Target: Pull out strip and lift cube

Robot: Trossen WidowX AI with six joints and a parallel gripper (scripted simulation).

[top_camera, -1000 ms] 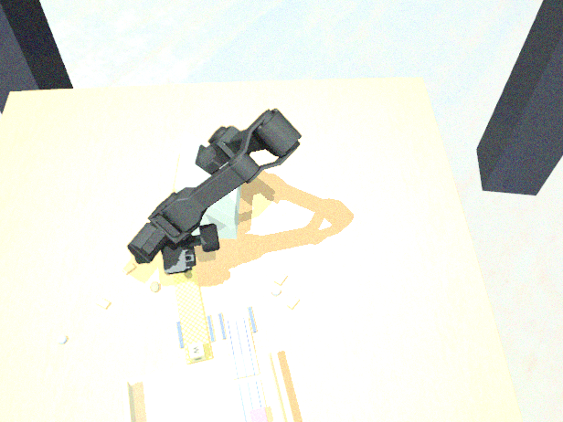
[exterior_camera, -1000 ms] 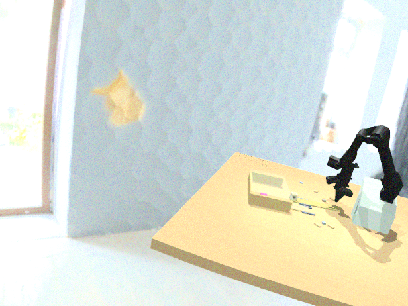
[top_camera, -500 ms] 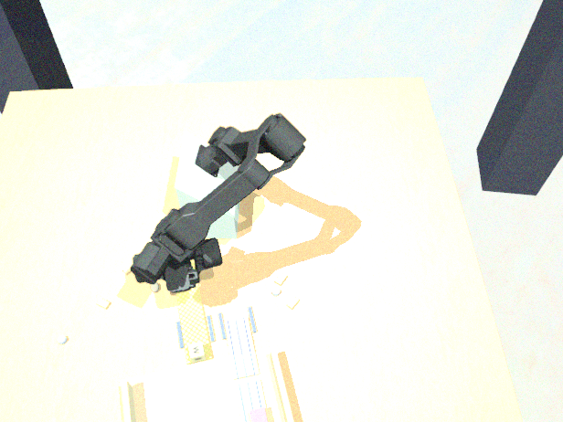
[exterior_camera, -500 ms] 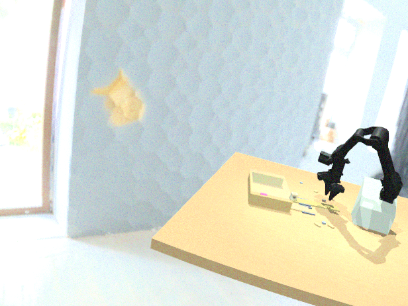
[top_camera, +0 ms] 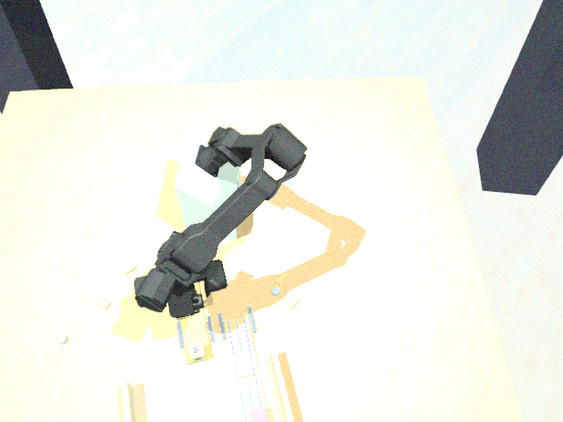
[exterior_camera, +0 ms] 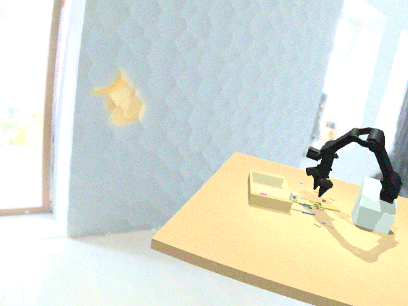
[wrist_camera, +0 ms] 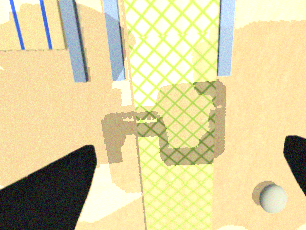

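The yellow-green cross-hatched strip is 1 cm behind my gripper tip and 6 cm below it. From my gripper tip the other things lie so: white labelled cube (10 cm ahead, 4 cm to the left, 4 cm below).
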